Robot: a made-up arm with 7 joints.
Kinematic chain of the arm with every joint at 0, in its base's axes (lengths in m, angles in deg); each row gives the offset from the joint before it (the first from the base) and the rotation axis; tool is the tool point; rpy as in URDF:
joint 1: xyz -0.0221 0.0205 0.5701 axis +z
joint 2: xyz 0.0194 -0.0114 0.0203 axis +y
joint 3: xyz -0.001 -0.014 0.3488 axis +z
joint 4: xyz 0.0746 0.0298 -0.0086 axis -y
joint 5: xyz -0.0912 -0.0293 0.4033 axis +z
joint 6: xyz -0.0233 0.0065 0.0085 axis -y
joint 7: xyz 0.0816 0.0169 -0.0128 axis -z
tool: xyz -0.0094 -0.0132 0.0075 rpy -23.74 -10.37 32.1
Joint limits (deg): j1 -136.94..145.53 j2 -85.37..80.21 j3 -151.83..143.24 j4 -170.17..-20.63 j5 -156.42..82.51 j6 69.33..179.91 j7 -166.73..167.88
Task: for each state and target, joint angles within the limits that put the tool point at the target. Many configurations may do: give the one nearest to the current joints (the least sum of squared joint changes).
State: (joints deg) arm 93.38 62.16 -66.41 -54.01 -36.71 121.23 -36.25
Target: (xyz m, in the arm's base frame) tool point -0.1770 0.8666 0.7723
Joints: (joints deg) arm 115.81 67.37 -63.15 -35.40 -31.97 117.50 -44.08
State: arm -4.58 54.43 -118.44 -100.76 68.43 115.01 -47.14
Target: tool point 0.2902 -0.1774 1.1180
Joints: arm 26.86 80.21 -143.37 -113.10 72.84 121.90 -44.83
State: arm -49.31 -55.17 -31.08 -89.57 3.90 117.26 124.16
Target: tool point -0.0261 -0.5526 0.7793
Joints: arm -54.40 -2.61 -38.33 -125.95 2.75 111.59 125.42
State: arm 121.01 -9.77 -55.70 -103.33 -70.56 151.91 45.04
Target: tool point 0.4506 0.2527 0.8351
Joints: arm 100.80 -16.56 -77.98 -119.51 -73.74 150.92 45.60
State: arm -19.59 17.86 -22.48 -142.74 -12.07 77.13 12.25
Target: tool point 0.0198 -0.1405 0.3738
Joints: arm -38.56 35.08 -21.68 -170.17 -36.87 69.33 33.95
